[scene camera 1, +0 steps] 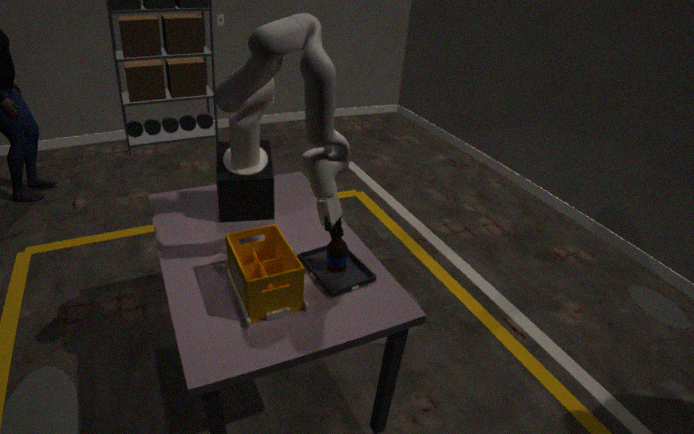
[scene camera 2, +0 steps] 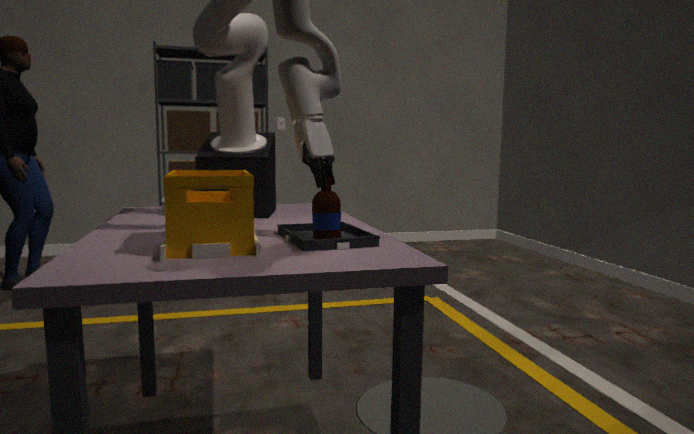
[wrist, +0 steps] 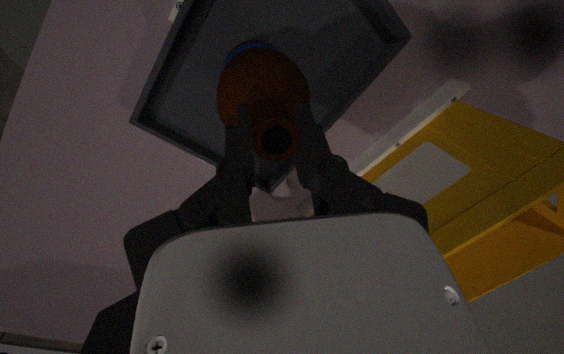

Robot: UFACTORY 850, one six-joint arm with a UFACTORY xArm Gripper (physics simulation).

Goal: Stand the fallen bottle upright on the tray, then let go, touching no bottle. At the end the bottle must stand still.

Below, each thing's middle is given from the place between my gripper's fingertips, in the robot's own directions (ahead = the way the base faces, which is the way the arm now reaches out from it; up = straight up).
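The brown bottle [scene camera 2: 326, 208] is now 60 mm below my hand.
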